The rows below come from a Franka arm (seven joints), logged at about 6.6 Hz.
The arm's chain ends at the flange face. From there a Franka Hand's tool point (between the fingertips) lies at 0.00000 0.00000 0.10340 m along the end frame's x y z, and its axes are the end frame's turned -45 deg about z.
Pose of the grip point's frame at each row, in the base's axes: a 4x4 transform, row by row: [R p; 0 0 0 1], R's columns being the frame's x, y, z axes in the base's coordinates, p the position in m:
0.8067 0.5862 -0.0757 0.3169; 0.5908 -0.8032 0.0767 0.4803; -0.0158 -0.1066 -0.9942 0.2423; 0 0 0 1
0.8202 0.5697 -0.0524 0.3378; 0.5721 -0.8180 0.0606 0.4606; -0.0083 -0.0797 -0.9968 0.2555; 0 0 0 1
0.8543 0.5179 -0.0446 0.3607; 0.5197 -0.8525 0.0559 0.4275; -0.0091 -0.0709 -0.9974 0.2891; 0 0 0 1
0.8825 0.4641 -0.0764 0.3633; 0.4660 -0.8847 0.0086 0.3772; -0.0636 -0.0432 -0.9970 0.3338; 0 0 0 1
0.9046 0.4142 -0.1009 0.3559; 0.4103 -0.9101 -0.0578 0.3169; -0.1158 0.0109 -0.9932 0.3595; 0 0 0 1
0.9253 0.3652 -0.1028 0.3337; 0.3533 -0.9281 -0.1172 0.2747; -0.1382 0.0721 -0.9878 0.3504; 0 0 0 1
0.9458 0.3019 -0.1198 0.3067; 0.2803 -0.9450 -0.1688 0.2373; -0.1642 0.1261 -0.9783 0.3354; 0 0 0 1
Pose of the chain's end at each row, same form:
0.9849 -0.1559 -0.0757 0.3247; -0.1502 -0.9857 0.0767 0.4724; -0.0865 -0.0642 -0.9942 0.3451; 0 0 0 1
0.9828 -0.1771 -0.0524 0.3432; -0.1739 -0.9829 0.0606 0.4543; -0.0622 -0.0505 -0.9968 0.3586; 0 0 0 1
0.9703 -0.2379 -0.0446 0.3653; -0.2353 -0.9703 0.0559 0.4217; -0.0566 -0.0437 -0.9974 0.3922; 0 0 0 1
0.9522 -0.2959 -0.0764 0.3712; -0.2961 -0.9551 0.0086 0.3763; -0.0755 0.0144 -0.9970 0.4369; 0 0 0 1
0.9325 -0.3468 -0.1009 0.3663; -0.3534 -0.9337 -0.0578 0.3229; -0.0742 0.0896 -0.9932 0.4622; 0 0 0 1
0.9125 -0.3961 -0.1028 0.3443; -0.4064 -0.9061 -0.1172 0.2868; -0.0467 0.1487 -0.9878 0.4525; 0 0 0 1
0.8823 -0.4553 -0.1198 0.3191; -0.4700 -0.8664 -0.1688 0.2548; -0.0269 0.2053 -0.9783 0.4366; 0 0 0 1

